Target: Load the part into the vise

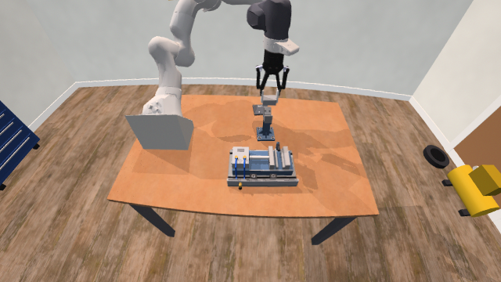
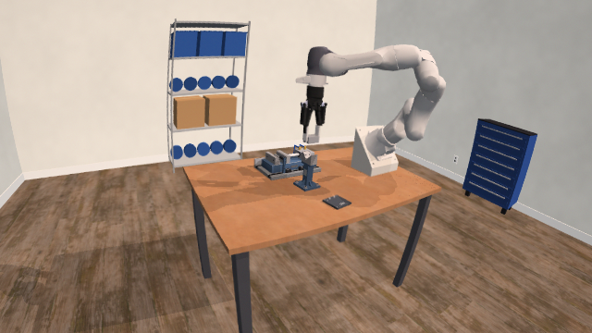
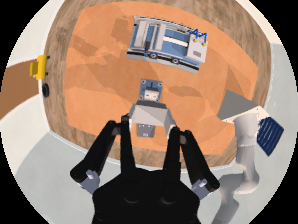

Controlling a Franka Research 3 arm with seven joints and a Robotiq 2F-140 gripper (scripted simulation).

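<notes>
Now: the fixed jaw 90 mm ahead of my hand, 200 mm to the right of it and 170 mm below it. Also, from my hand: part: 30 mm below; then air cylinder: 100 mm behind, 220 mm to the right, 170 mm below; then vise: 10 mm behind, 210 mm to the right, 210 mm below.
</notes>
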